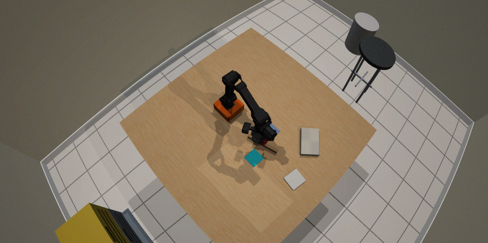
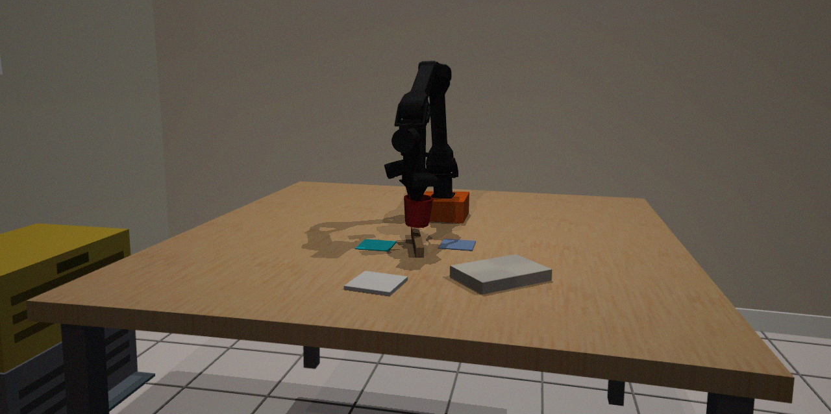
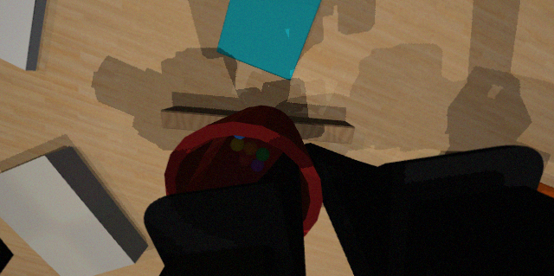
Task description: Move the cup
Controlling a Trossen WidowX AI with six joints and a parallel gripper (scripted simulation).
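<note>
My gripper tip is 60 mm short of the teal pad, 80 mm to the left of it and 100 mm above it. Round my gripper tip: low wooden bar (30 mm ahead, 20 mm to the left, 90 mm below); red cup (30 mm ahead, 10 mm to the left); blue pad (120 mm to the left, 100 mm below).
</note>
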